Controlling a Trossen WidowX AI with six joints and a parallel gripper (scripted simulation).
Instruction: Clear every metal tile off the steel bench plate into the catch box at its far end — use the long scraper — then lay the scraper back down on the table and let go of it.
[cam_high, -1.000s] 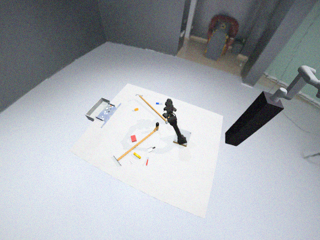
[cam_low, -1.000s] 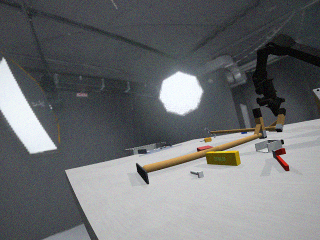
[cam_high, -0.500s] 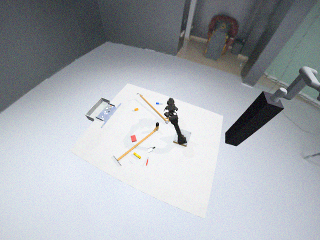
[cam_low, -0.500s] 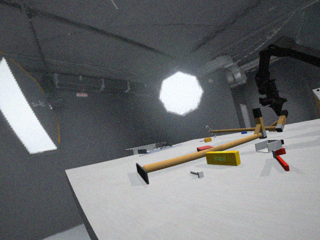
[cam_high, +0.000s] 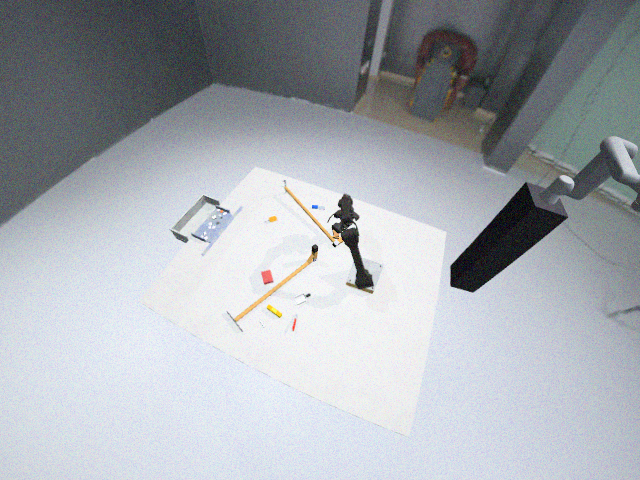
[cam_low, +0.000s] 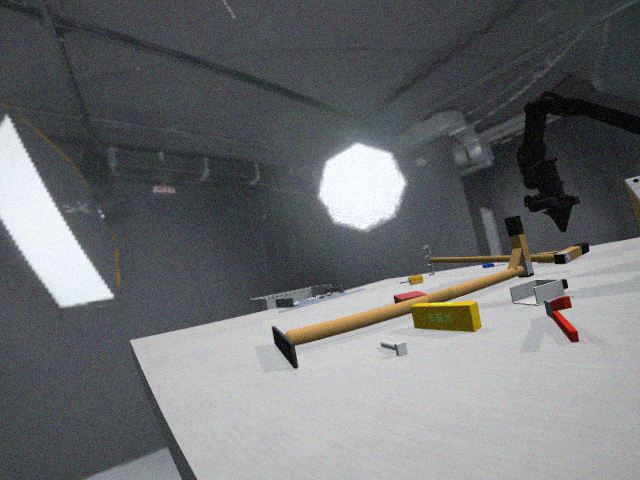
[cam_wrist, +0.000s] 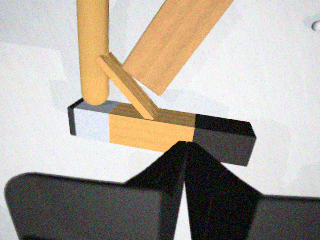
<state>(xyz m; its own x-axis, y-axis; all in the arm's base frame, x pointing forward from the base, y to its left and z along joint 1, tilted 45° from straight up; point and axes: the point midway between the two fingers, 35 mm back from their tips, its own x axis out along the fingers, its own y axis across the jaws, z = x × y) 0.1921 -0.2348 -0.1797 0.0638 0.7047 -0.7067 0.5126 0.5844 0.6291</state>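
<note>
Right now my gripper tip is 260 mm short of the long scraper, 460 mm to the right of it and 20 mm above it. From my gripper tip the other things lie so: blue piece: 230 mm ahead, 200 mm to the right, 80 mm below; metal bracket: 100 mm ahead, 470 mm to the left, 70 mm below; orange piece: 490 mm ahead, 20 mm to the left, 70 mm below.
</note>
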